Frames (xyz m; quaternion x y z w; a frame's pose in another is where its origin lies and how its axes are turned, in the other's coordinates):
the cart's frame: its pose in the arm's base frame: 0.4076 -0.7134 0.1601 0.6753 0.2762 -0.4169 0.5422
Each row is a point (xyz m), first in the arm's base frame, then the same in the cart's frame.
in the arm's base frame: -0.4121 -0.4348 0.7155
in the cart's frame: -0.9108 -0.4698 -0.0880
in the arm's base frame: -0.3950 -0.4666 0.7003
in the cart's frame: -0.8866 -0.4551 -0.0609
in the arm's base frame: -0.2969 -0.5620 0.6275
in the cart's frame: -0.7673 -0.3859 0.0098
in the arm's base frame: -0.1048 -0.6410 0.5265
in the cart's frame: -0.5779 -0.2576 0.0417
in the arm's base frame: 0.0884 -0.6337 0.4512
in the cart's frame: -0.4169 -0.1379 -0.0114
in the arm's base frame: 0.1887 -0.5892 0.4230
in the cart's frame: -0.3460 -0.0809 -0.0788
